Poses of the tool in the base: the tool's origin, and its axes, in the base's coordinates. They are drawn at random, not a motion.
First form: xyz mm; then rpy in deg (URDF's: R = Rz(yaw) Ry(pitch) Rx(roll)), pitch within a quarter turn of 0, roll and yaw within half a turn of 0.
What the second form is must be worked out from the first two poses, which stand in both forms.
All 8 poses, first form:
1: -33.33 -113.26 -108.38 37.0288 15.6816 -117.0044
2: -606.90 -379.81 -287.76 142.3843 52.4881 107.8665
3: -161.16 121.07 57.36 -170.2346 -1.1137 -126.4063
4: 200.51 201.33 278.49 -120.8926 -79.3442 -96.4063
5: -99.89 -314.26 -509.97 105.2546 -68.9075 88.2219
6: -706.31 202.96 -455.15 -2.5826 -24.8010 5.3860
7: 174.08 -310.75 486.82 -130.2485 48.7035 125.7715
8: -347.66 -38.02 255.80 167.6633 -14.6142 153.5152
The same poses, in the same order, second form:
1:
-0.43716 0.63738 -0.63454 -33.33
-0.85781 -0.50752 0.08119 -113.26
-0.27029 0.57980 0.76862 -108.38
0 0 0 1

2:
-0.18682 0.60538 0.77370 -606.90
0.57956 0.70383 -0.41077 -379.81
-0.79323 0.37167 -0.48234 -287.76
0 0 0 1

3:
-0.59340 -0.79512 0.12514 -161.16
-0.80468 0.58225 -0.11608 121.07
0.01944 -0.16958 -0.98532 57.36
0 0 0 1

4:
-0.02063 -0.60432 0.79647 200.51
-0.18375 -0.78078 -0.59717 201.33
0.98276 -0.15868 -0.09494 278.49
0 0 0 1

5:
0.01117 0.23505 0.97192 -99.89
0.35970 -0.90786 0.21543 -314.26
0.93300 0.34719 -0.09469 -509.97
0 0 0 1

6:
0.90376 -0.07495 -0.42142 -706.31
0.08521 0.99635 0.00553 202.96
0.41947 -0.04090 0.90685 -455.15
0 0 0 1

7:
-0.38578 0.85942 -0.33551 174.08
0.53546 -0.08757 -0.84001 -310.75
-0.75130 -0.50371 -0.42640 486.82
0 0 0 1

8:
-0.86609 0.48391 -0.12533 -347.66
0.43153 0.85034 0.30116 -38.02
0.25231 0.20674 -0.94530 255.80
0 0 0 1

